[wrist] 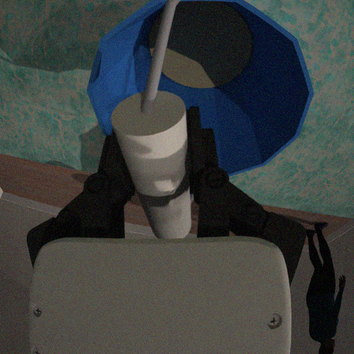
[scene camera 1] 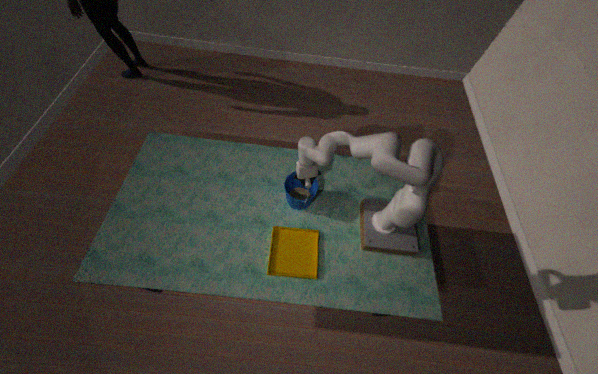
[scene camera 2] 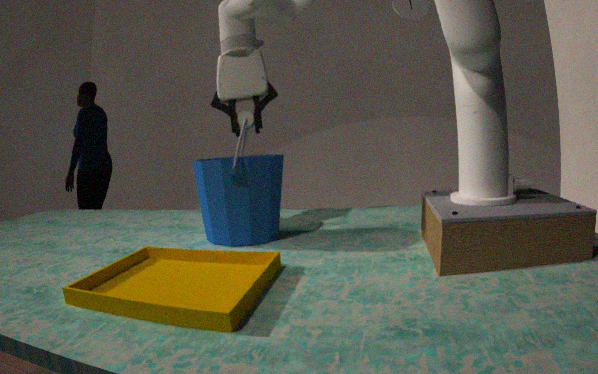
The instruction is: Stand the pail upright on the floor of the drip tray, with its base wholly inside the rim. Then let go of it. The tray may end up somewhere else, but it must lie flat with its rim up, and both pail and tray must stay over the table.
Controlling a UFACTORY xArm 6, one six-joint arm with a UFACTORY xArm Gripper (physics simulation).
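Pixels of known places: gripper, fingertip midpoint: (scene camera 1: pixel 307 183) (scene camera 2: pixel 247 134); arm's base at its link origin: (scene camera 1: pixel 383 222) (scene camera 2: pixel 483 200).
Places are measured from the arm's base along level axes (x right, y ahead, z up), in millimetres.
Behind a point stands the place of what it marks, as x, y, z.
The blue pail (scene camera 1: pixel 298 204) @[68, 455, 15] (scene camera 2: pixel 240 205) @[73, 425, -3] (wrist: pixel 280 90) stands upright on the table, behind the tray as seen in scene camera 2. Its handle is raised, with a pale cylindrical grip (scene camera 2: pixel 245 118) @[102, 415, 151] (wrist: pixel 159 145) on top, above the pail's mouth. My gripper (scene camera 2: pixel 247 131) @[137, 420, 122] (wrist: pixel 160 126) points down over the pail and is shut on that grip, one dark finger on each side. The fingertips are too small to make out in scene camera 1. The yellow drip tray (scene camera 1: pixel 294 252) @[-163, 461, -76] (scene camera 2: pixel 175 285) @[-167, 463, -76] lies flat, rim up, apart from the pail.
The table (scene camera 1: pixel 200 210) @[41, 985, -80] (scene camera 2: pixel 400 310) @[-234, 174, -80] has a mottled green top. My arm's base block (scene camera 1: pixel 375 240) @[-100, 56, 0] (scene camera 2: pixel 510 245) @[-138, -1, -44] stands to the right of pail and tray. The tray is near the table's front edge. A person (scene camera 1: pixel 112 35) (scene camera 2: pixel 90 145) (wrist: pixel 322 290) stands on the floor beyond the table.
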